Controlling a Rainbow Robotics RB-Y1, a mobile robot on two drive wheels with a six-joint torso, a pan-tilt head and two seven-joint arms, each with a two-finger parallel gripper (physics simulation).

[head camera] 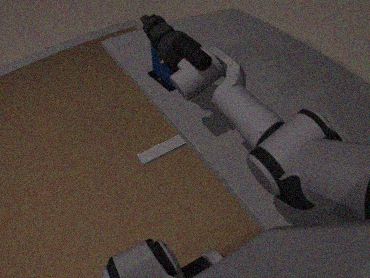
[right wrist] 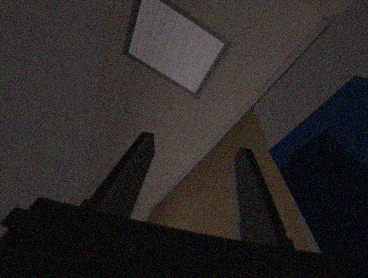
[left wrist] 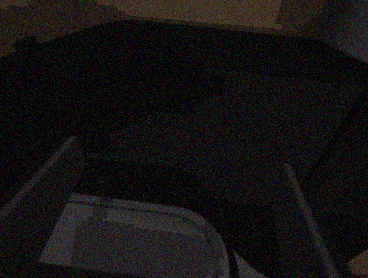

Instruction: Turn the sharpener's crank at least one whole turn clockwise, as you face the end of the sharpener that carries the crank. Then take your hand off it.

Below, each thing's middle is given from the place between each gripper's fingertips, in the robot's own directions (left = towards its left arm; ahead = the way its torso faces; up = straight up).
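Labels:
My left hand: 50 cm below the blue pencil sharpener (right wrist: 315, 159), 57 cm to the left of it, 67 cm short of it.
My right hand: 130 mm above the blue pencil sharpener, 60 mm to the left of it, 40 mm past it.

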